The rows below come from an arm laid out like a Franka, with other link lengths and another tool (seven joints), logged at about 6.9 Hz.
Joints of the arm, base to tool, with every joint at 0 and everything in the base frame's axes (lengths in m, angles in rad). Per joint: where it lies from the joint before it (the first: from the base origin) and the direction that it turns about. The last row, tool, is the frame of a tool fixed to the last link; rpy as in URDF.
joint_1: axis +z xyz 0 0 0.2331
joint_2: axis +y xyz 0 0 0
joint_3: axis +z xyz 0 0 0.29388
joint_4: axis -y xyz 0.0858 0 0
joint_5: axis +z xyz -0.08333 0 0.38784
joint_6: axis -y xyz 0 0 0
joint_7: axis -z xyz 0.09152 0 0
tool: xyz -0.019 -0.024 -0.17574 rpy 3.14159 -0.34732 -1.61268
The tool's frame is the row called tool.
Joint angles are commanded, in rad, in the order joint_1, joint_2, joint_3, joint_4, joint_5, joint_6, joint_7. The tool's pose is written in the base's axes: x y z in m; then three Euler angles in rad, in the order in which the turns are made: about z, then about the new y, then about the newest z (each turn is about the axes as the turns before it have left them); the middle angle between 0 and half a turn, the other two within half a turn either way. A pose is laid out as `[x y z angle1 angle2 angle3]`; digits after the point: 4 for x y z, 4 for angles.
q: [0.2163, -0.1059, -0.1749, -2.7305, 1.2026, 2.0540, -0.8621]
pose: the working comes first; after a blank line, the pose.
Where each joint sits with the arm in this pose, in the base's axes (m; each line is computed from the numbers above, not from the rounded line before):
joint_1: 0.0000 0.0000 0.2331
joint_2: 0.0000 0.0000 0.2331
joint_3: -0.0303 -0.0067 0.5253
joint_4: 0.0549 -0.0032 0.5343
joint_5: 0.3181 0.0134 0.2379
joint_6: 0.3181 0.0134 0.2379
joint_7: 0.3730 -0.0228 0.1742
the tool: 0.3378 0.1098 0.0602

[0.3378 0.1098 0.0602 1.7605 2.4897 0.2220]
